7 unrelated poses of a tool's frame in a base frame.
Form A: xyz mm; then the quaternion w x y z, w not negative.
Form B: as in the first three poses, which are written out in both.
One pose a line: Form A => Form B
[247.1 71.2 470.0 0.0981 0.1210 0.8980 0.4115] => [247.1 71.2 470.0 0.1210 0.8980 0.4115 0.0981]
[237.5 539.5 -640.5 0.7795 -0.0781 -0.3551 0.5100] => [237.5 539.5 -640.5 -0.0781 -0.3551 0.5100 0.7795]
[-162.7 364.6 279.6 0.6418 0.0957 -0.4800 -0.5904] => [-162.7 364.6 279.6 0.0957 -0.4800 -0.5904 0.6418]
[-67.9 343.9 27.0 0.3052 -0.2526 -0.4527 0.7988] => [-67.9 343.9 27.0 -0.2526 -0.4527 0.7988 0.3052]
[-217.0 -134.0 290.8 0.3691 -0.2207 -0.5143 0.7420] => [-217.0 -134.0 290.8 -0.2207 -0.5143 0.7420 0.3691]
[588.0 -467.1 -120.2 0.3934 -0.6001 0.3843 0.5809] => [588.0 -467.1 -120.2 -0.6001 0.3843 0.5809 0.3934]
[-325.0 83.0 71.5 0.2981 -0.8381 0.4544 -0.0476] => [-325.0 83.0 71.5 -0.8381 0.4544 -0.0476 0.2981]
